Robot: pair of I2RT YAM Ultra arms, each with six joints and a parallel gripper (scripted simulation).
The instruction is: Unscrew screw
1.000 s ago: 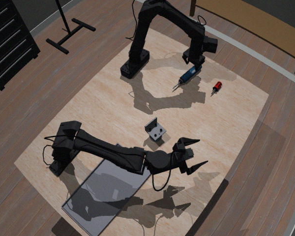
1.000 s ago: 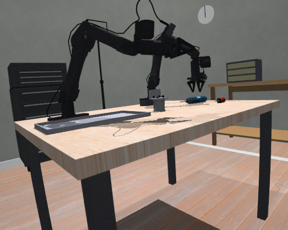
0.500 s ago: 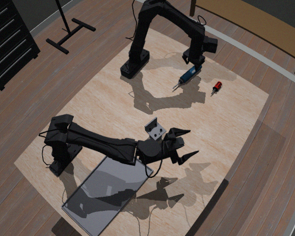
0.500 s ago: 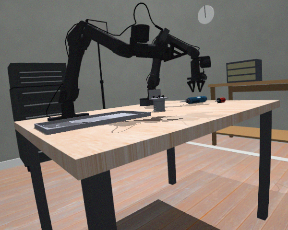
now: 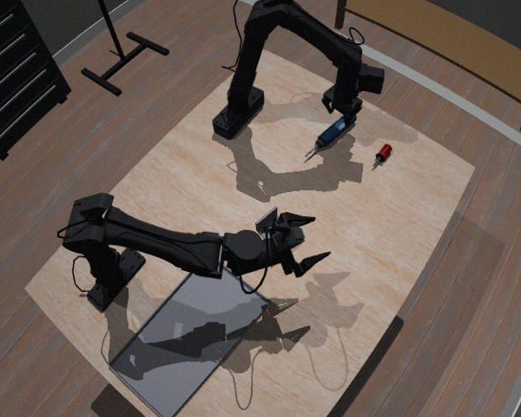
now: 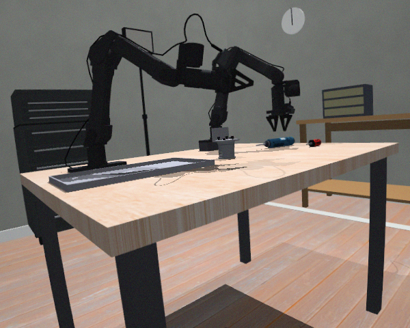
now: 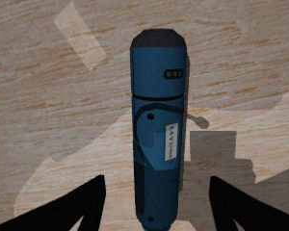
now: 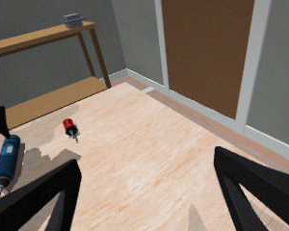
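The grey bracket is 170 mm below my right hand, 130 mm behind it and 30 mm to the left of it. Also, from my right hand: shallow grey tray 320 mm to the right, 230 mm below, 180 mm behind; then small red-handled screwdriver 440 mm to the left, 220 mm below, 20 mm ahead.
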